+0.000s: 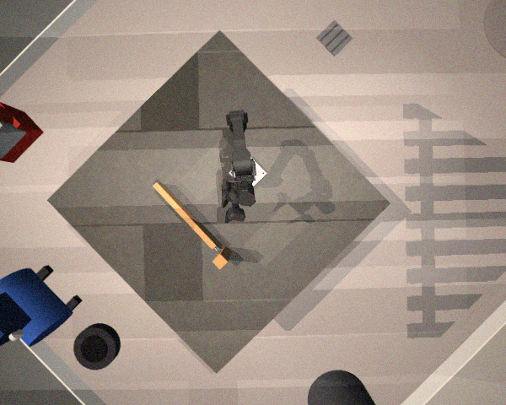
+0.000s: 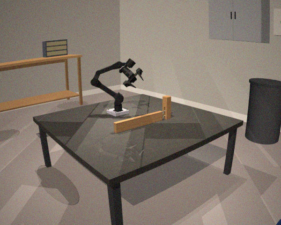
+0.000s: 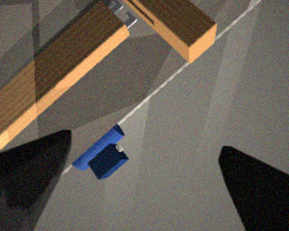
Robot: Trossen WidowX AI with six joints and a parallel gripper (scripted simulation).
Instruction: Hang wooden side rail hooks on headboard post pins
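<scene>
The headboard post is 190 mm below my gripper tip, 190 mm ahead of it and 110 mm to the left of it.
</scene>
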